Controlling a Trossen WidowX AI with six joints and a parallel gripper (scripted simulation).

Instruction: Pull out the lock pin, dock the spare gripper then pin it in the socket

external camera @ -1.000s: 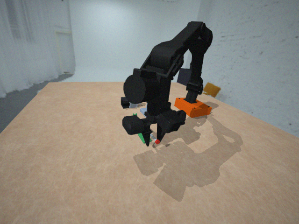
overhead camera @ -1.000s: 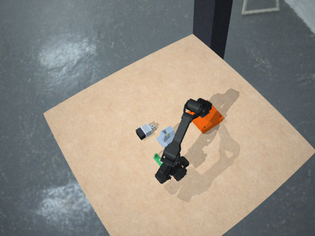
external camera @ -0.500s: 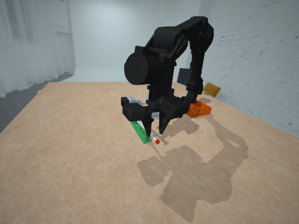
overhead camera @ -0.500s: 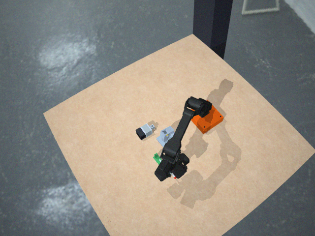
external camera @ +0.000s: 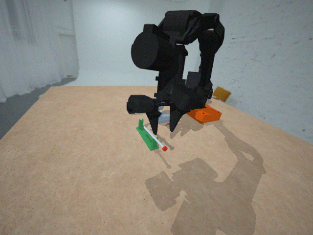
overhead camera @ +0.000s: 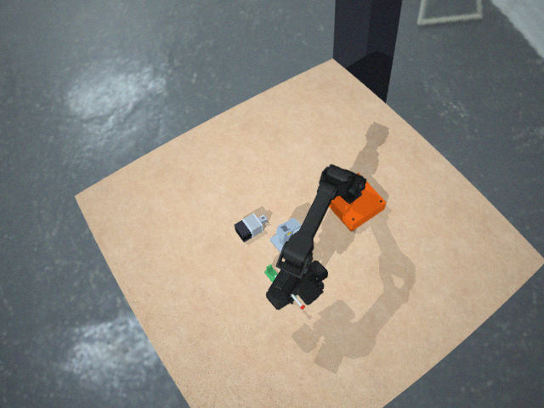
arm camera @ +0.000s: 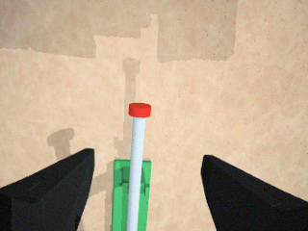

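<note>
My gripper tip is 1 cm past the green cradle, 10 cm to the left of it and 7 cm above it. From my gripper tip the other things lie so: spare gripper 6 cm behind, 33 cm to the right, 7 cm below; mount 13 cm behind, 21 cm to the right, 4 cm below.
</note>
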